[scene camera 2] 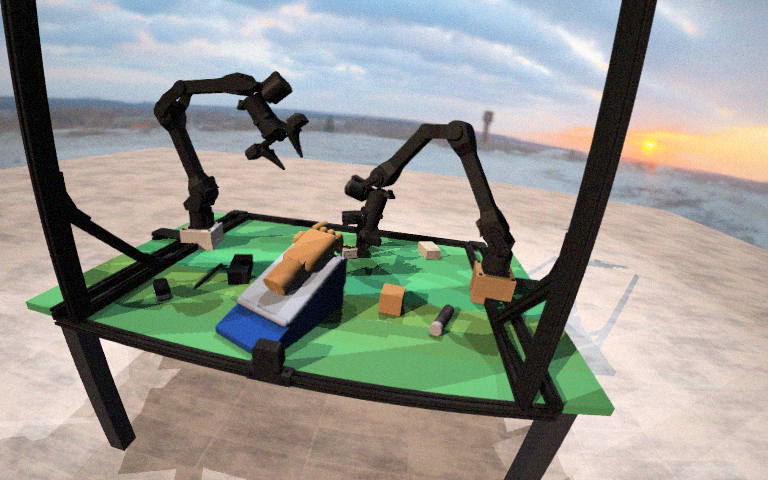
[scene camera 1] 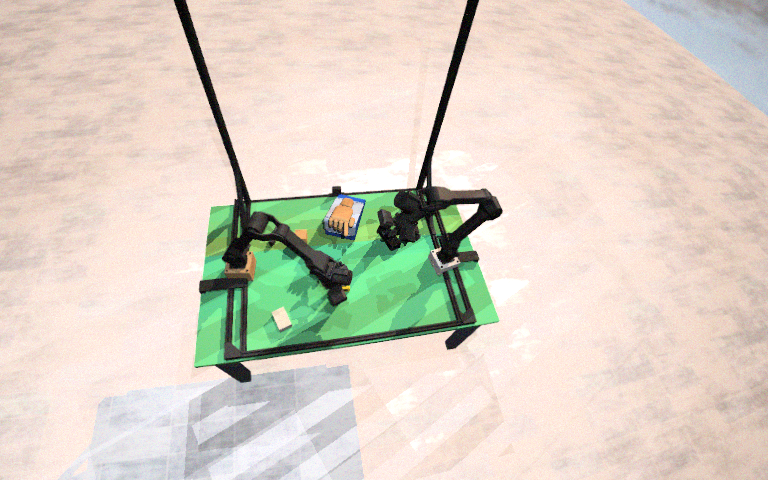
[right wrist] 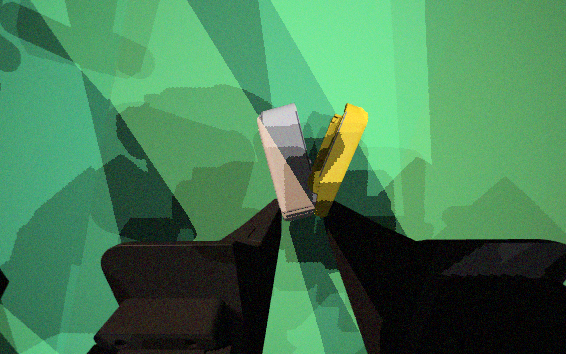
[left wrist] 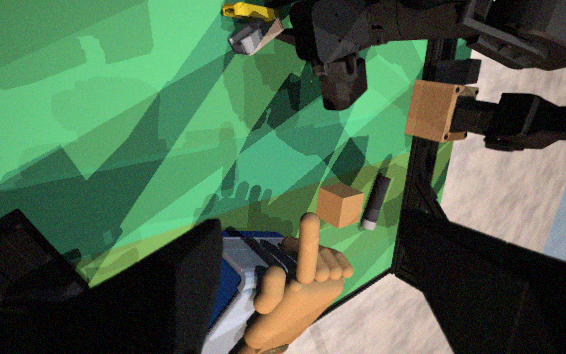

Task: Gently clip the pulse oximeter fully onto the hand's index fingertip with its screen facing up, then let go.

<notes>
The left gripper [scene camera 2: 293, 163] is open and holds nothing. On the table rest a tan cube [left wrist: 338, 204] and a black block [left wrist: 41, 272]. Also in view: the right gripper [scene camera 2: 357, 254], a pulse oximeter [right wrist: 301, 190], an index finger [left wrist: 309, 228] and a blue and grey block [scene camera 2: 259, 313].
The pulse oximeter also shows in the left wrist view [left wrist: 261, 29]. The left gripper shows as well in scene camera 1 [scene camera 1: 382, 234] and in the left wrist view [left wrist: 311, 227]. The right gripper also shows in the right wrist view [right wrist: 302, 205] and in the left wrist view [left wrist: 269, 20]. The right wrist view misses the tan cube: it is out of frame. The right wrist view does not show the black block: it is out of frame.
</notes>
